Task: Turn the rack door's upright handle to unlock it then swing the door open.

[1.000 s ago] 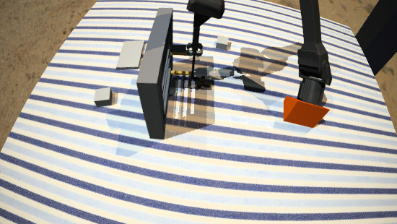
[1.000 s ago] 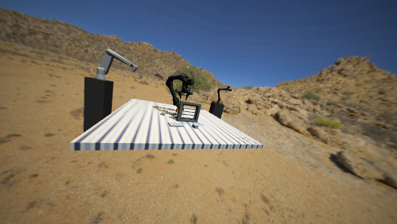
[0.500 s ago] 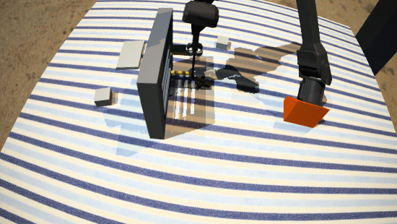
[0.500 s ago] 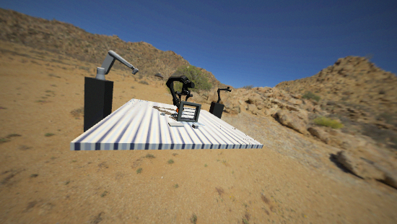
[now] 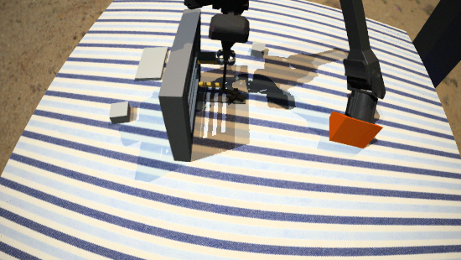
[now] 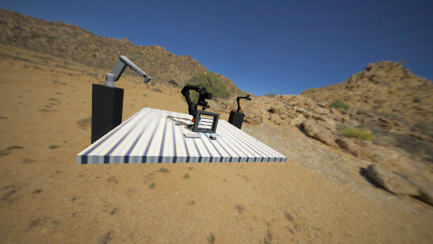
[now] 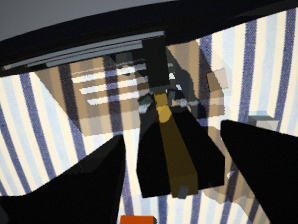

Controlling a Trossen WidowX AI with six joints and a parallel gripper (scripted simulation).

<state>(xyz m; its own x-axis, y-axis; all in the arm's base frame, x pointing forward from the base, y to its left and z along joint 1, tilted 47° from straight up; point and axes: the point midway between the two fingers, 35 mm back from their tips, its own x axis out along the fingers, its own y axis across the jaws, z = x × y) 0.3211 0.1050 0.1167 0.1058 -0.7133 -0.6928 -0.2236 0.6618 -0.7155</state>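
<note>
My gripper tip is 10 mm past the upright handle and 40 mm above it. The rest, counted from my gripper tip: flat grey slab 220 mm ahead, 40 mm to the right, 160 mm below.
</note>
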